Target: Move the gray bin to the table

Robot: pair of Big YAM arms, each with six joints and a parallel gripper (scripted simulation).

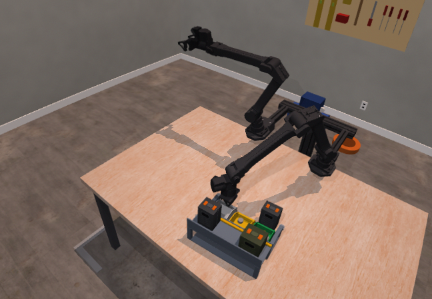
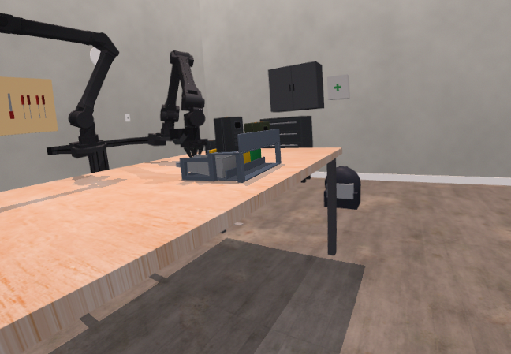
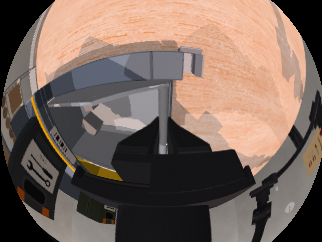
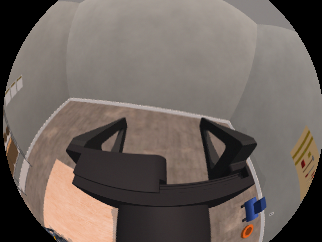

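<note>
Now: left hand 80 mm short of the gray open bin and 10 mm to the right of it. Also, from my left hand: yellow bin: 70 mm ahead, 120 mm to the left, 10 mm below; gray shelf: 90 mm ahead, 130 mm to the left, 10 mm above; green bin: 50 mm ahead, 230 mm to the left, 10 mm below.
</note>
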